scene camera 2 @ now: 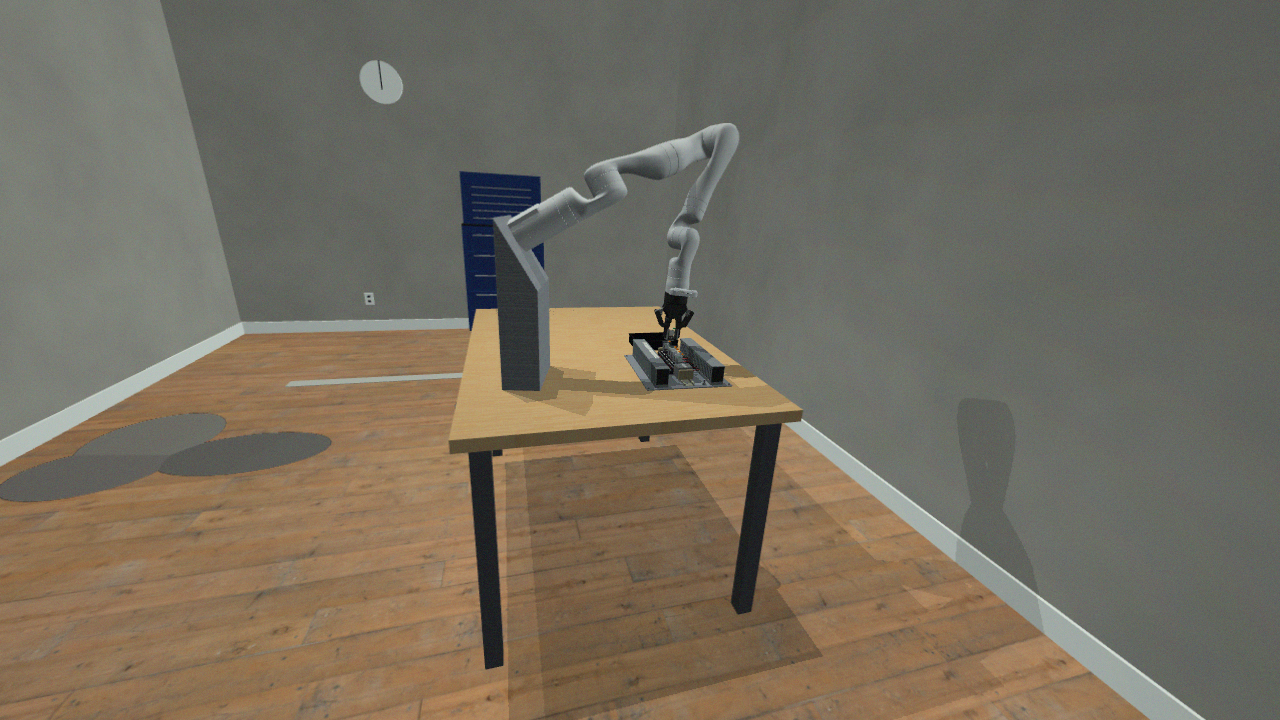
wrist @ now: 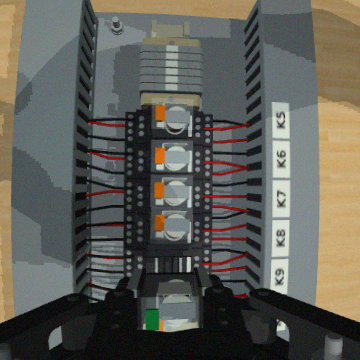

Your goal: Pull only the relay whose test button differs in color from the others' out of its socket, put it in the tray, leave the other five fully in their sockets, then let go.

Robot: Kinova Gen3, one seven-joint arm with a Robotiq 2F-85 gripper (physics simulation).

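Frame: origin at the arm's base, x ahead, y left, z up, level; millimetres.
Seen in the pictures: gripper, fingertip midpoint: (scene camera 2: pixel 670 339) (wrist: pixel 169 283); arm's base, origin of the base link: (scene camera 2: pixel 517 236).
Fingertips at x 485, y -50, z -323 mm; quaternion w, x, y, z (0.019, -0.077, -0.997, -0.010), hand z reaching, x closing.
Observation:
Pixels of each thing's top centre, then the offset from my fingertips to it. "spot": a spot on its surface instead. Level surfaces: height alone.
- relay with the green test button, middle of its top: (wrist: pixel 172 319) (scene camera 2: pixel 671 328) dx +1, dy +3, dz +38 mm
- bare socket, surface spot: (wrist: pixel 172 264) spot: dx -4, dy +7, dz -59 mm
- black tray, surface spot: (scene camera 2: pixel 638 337) spot: dx +1, dy +261, dz -69 mm
- wooden table, its level: dz -87 mm
My gripper (scene camera 2: pixel 671 337) (wrist: pixel 169 283) is shut on the relay with the green test button (wrist: pixel 175 306), a clear-cased relay held between the fingertips above the socket row. A bare socket (wrist: pixel 172 264) with exposed slots shows just ahead of the fingers in the wrist view, near label K9. Relays with orange buttons (wrist: pixel 176 119) (wrist: pixel 176 157) (wrist: pixel 176 193) (wrist: pixel 175 227) sit in their sockets farther along the row. A bit of orange shows beside the held relay's green button, mostly hidden by it. The black tray (scene camera 2: pixel 638 337) is at the far end of the panel in the scene view.
Slotted grey wire ducts (scene camera 2: pixel 650 362) (scene camera 2: pixel 703 360) (wrist: pixel 254 75) run along both sides of the sockets, with red and black wires between. Grey terminal blocks (wrist: pixel 171 67) stand at the row's end. The panel lies on the wooden table (scene camera 2: pixel 572 344), near its right edge.

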